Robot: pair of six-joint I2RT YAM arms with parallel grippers.
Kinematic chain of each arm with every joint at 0, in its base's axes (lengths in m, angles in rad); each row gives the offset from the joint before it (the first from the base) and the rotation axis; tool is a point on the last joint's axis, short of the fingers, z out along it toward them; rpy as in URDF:
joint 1: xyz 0 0 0.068 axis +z
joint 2: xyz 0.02 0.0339 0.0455 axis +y
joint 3: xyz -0.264 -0.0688 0 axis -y
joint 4: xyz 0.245 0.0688 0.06 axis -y
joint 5: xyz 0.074 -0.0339 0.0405 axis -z
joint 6: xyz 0.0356 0 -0.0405 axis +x
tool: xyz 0 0 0 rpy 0 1.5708 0
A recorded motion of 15 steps. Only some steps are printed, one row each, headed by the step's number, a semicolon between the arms.
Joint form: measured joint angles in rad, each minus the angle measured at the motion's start. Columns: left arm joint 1, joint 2, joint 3, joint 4, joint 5, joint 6; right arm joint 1, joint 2, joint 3, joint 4, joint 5, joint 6.
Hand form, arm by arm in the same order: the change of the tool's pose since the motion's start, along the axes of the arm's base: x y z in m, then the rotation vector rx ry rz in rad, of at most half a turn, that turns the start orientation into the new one. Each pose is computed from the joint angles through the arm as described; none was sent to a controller.
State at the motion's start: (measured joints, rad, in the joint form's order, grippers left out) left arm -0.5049 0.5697 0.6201 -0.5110 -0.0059 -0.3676; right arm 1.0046 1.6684 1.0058 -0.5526 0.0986 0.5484
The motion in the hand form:
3: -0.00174 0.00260 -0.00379 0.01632 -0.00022 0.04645; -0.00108 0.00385 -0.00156 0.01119 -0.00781 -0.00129
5: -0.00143 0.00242 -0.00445 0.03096 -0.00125 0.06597; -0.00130 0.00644 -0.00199 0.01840 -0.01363 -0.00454
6: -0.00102 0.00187 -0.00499 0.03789 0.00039 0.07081; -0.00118 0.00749 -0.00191 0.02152 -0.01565 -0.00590
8: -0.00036 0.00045 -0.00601 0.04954 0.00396 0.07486; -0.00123 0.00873 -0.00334 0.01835 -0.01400 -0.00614
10: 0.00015 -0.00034 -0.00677 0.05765 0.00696 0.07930; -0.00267 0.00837 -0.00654 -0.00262 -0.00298 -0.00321
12: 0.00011 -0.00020 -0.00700 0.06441 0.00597 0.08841; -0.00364 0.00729 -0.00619 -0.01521 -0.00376 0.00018
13: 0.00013 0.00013 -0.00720 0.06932 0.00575 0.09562; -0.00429 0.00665 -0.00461 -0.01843 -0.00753 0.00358
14: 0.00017 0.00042 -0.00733 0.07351 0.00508 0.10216; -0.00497 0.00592 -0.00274 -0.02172 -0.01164 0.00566
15: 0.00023 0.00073 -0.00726 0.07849 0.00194 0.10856; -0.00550 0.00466 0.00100 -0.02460 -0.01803 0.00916
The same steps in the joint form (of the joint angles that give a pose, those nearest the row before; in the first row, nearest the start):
3: -0.0026 -0.0157 -0.0137 -0.0099 -0.0503 -0.0091; 0.0099 0.0084 0.0004 0.0206 0.0046 0.0103
5: -0.0107 -0.0122 -0.0137 -0.0130 -0.0809 -0.0099; 0.0153 0.0141 0.0034 0.0317 0.0088 0.0179
6: -0.0157 -0.0080 -0.0137 -0.0137 -0.0920 -0.0099; 0.0168 0.0164 0.0057 0.0351 0.0099 0.0206
8: -0.0267 0.0004 -0.0137 -0.0145 -0.1091 -0.0099; 0.0191 0.0237 0.0084 0.0359 0.0111 0.0229
10: -0.0328 0.0061 -0.0137 -0.0156 -0.1209 -0.0103; 0.0225 0.0324 0.0084 0.0210 0.0126 0.0229
12: -0.0355 0.0065 -0.0137 -0.0179 -0.1343 -0.0103; 0.0240 0.0298 0.0084 0.0084 0.0187 0.0187
13: -0.0355 0.0065 -0.0137 -0.0202 -0.1427 -0.0099; 0.0252 0.0240 0.0088 0.0019 0.0225 0.0149
14: -0.0355 0.0065 -0.0137 -0.0217 -0.1503 -0.0096; 0.0263 0.0175 0.0095 -0.0057 0.0271 0.0122
15: -0.0355 0.0061 -0.0137 -0.0218 -0.1587 -0.0073; 0.0263 0.0061 0.0126 -0.0187 0.0324 0.0065

